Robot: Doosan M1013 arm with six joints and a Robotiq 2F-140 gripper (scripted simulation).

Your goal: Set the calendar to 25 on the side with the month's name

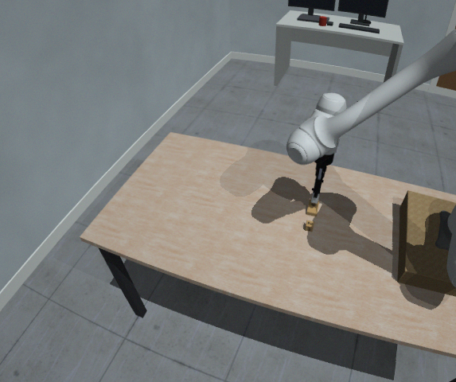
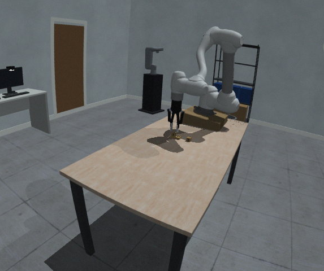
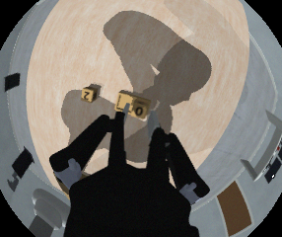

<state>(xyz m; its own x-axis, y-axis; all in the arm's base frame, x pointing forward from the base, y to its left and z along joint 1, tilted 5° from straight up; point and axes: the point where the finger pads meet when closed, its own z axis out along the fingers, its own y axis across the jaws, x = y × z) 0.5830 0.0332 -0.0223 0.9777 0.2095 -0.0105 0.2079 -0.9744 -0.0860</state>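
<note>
The wooden calendar tray lies 20 mm to the left of my hand and 70 mm below it.
</note>
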